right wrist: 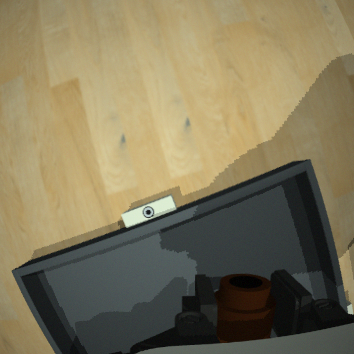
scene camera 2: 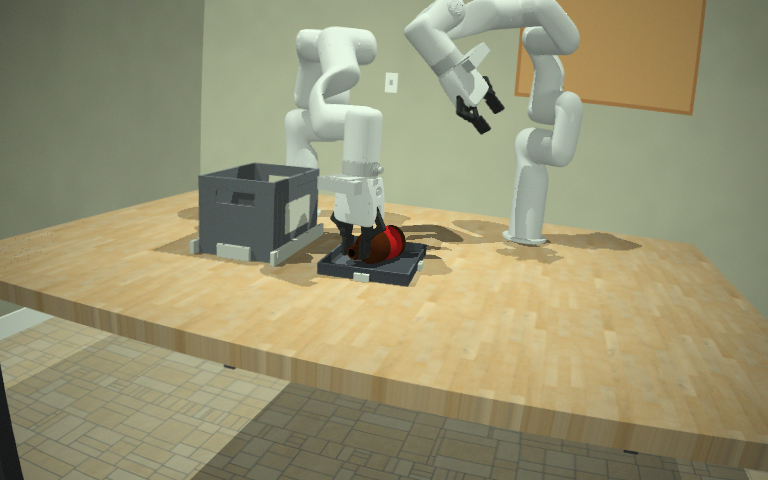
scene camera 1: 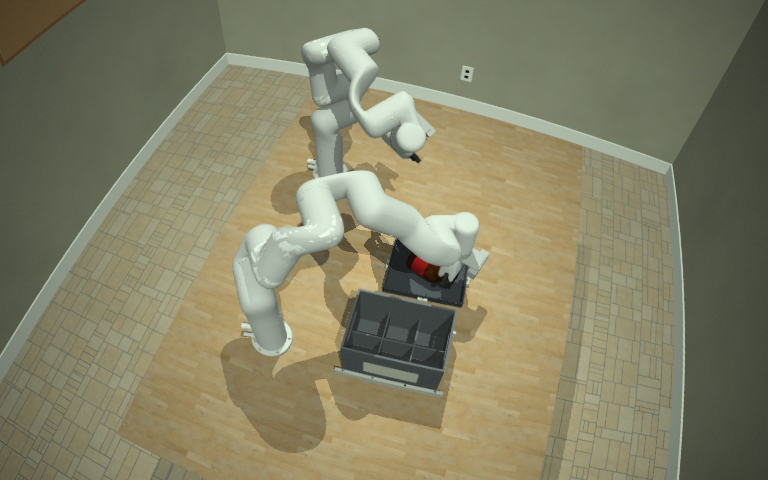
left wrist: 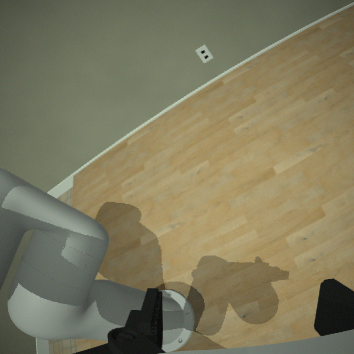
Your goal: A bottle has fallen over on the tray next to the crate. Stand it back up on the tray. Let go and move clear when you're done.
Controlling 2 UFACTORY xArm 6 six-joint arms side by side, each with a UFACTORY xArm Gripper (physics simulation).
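Where they show: left gripper, fingertip midpoint: (scene camera 2: pixel 493 121) (left wrist: pixel 243 311); right gripper, fingertip midpoint: (right wrist: pixel 238 297) (scene camera 2: pixel 355 256) (scene camera 1: pixel 449 281); left arm's base at its link origin: (scene camera 2: pixel 524 238) (scene camera 1: pixel 330 173) (left wrist: pixel 165 320); right arm's base at its link origin: (scene camera 1: pixel 272 337).
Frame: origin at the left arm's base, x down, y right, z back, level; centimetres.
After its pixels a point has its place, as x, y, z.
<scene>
A brown bottle with a red label (scene camera 1: pixel 420 264) @(-7.0, 32.2, -41.5) (scene camera 2: pixel 392 242) @(-5.5, 27.0, -44.6) (right wrist: pixel 245 322) @(-5.8, 32.8, -51.3) lies on its side in the shallow dark tray (scene camera 1: pixel 398 278) @(-0.5, 35.2, -35.9) (scene camera 2: pixel 385 277) @(-1.3, 24.8, -56.3) (right wrist: pixel 250 188) @(-2.5, 35.3, -56.8). In scene camera 2 its mouth points left toward the camera. My right gripper (scene camera 1: pixel 446 278) @(-3.2, 33.0, -51.3) (scene camera 2: pixel 355 253) @(-3.2, 33.0, -51.3) (right wrist: pixel 238 297) @(-3.2, 33.0, -51.3) points down over the tray and is shut on the bottle's neck, one finger on each side. Its fingertips are low, near the tray floor. My left gripper (scene camera 1: pixel 416 159) (scene camera 2: pixel 490 117) @(-32.8, 9.9, -25.4) (left wrist: pixel 243 312) @(-32.8, 9.9, -25.4) is open and empty, high above the table and away from the tray.
The dark divided crate (scene camera 1: pixel 351 360) @(-10.7, 70.0, -32.3) (scene camera 2: pixel 237 226) @(-7.2, 58.8, -56.0) stands beside the tray, below it in scene camera 1 and left of it in scene camera 2. A pale block (scene camera 1: pixel 422 299) (right wrist: pixel 149 211) sits against the tray's edge. Pale rails stand along the crate's foot.
</scene>
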